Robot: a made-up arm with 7 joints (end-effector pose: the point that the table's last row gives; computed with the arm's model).
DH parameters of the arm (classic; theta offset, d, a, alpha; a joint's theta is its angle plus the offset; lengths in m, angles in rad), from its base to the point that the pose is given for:
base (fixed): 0 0 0 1.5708
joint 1: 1.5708 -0.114 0 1.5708
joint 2: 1.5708 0 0 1.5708
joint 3: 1.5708 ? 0 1.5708
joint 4: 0 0 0 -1.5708
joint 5: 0 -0.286 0 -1.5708
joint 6: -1.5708 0 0 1.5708
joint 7: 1.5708 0 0 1.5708
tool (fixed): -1.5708 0 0 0
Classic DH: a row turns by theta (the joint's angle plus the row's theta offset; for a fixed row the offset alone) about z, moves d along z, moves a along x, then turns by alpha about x.
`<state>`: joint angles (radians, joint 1 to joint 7).
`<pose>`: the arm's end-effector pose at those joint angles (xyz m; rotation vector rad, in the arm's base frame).
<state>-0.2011 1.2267 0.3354 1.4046 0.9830 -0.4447 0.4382</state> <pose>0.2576 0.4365 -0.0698 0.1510 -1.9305 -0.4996</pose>
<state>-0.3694 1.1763 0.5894 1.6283 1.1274 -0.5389 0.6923</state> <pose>0.2402 0.4017 -0.0371 -0.1131 -2.1490 -0.7745</pose>
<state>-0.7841 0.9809 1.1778 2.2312 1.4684 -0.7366 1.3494</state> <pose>0.1497 0.3020 0.0276 -0.5086 -2.2976 -1.7878</pose>
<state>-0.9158 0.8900 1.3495 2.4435 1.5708 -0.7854 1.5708</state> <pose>0.1137 0.2602 0.0364 -0.5848 -2.1516 -2.1720</pose>
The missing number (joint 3, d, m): -0.262
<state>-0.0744 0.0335 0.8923 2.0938 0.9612 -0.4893 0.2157</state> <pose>0.1467 0.3108 -0.1239 0.2058 -2.7725 0.8064</pose>
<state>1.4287 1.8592 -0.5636 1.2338 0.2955 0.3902 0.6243</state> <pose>0.0688 0.4969 0.2207 1.1613 -1.2141 -0.1578</pose>
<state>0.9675 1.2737 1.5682 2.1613 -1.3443 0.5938 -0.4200</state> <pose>-0.1619 0.2818 0.1123 -1.7477 -0.1585 -1.8021</pose>
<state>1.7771 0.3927 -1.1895 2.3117 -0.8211 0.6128 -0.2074</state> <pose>0.1196 -0.0406 0.1053 -1.0720 2.2512 0.5732</pose>
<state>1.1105 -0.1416 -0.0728 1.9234 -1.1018 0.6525 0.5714</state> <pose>0.2612 0.0716 0.1693 0.8232 -2.0635 -0.3059</pose>
